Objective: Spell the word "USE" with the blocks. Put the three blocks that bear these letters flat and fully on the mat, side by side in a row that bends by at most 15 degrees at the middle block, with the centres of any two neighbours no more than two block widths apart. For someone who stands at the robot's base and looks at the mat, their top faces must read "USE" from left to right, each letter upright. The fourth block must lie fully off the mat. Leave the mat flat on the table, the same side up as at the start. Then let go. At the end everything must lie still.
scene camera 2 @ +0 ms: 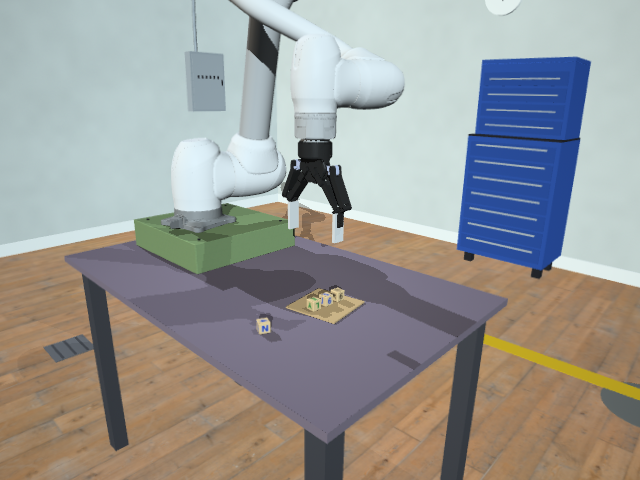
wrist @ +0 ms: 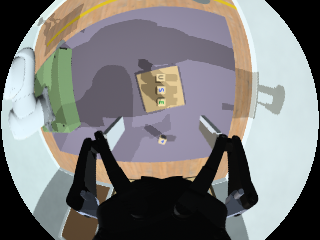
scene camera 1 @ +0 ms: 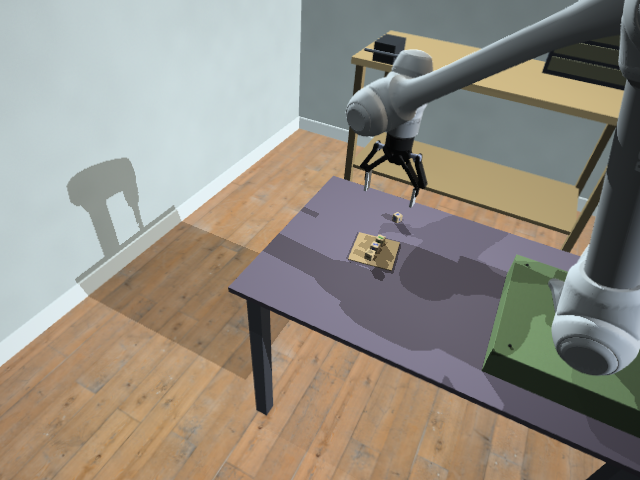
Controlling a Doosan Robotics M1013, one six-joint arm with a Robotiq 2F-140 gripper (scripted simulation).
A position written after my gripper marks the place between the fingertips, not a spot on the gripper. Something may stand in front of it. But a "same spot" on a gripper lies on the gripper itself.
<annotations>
my gripper: scene camera 2 314,234; wrist; scene camera 1
same spot on my gripper: [scene camera 1: 417,159] = [wrist: 69,198]
</annotations>
